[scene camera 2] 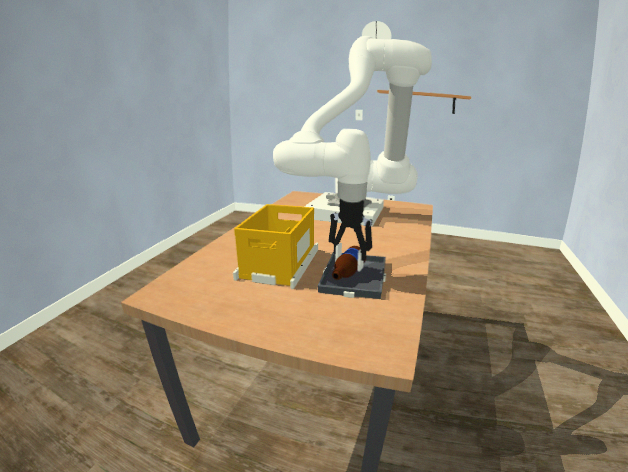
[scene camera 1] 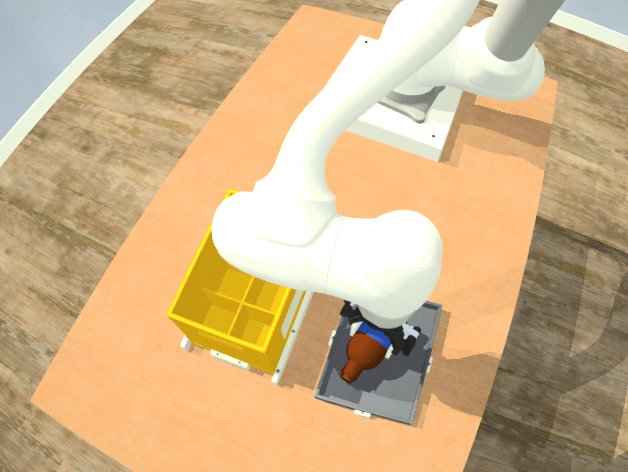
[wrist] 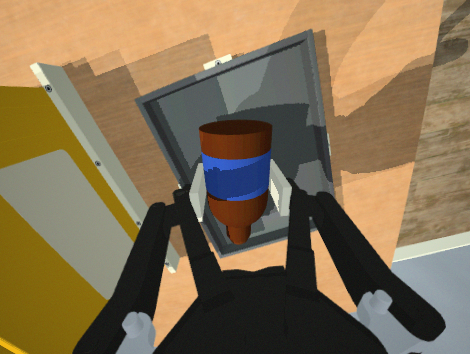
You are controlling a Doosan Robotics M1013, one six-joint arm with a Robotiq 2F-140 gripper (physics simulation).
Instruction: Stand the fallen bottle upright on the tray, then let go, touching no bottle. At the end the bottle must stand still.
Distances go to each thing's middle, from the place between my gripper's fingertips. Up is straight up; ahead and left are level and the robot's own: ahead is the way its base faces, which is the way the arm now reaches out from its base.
I see my gripper 20 mm short of the brown bottle point(scene camera 1: 367, 348) and 10 mm below it. Round my hand: white rail point(scene camera 1: 284, 357) 10 mm ahead, 150 mm to the right, 20 mm below.
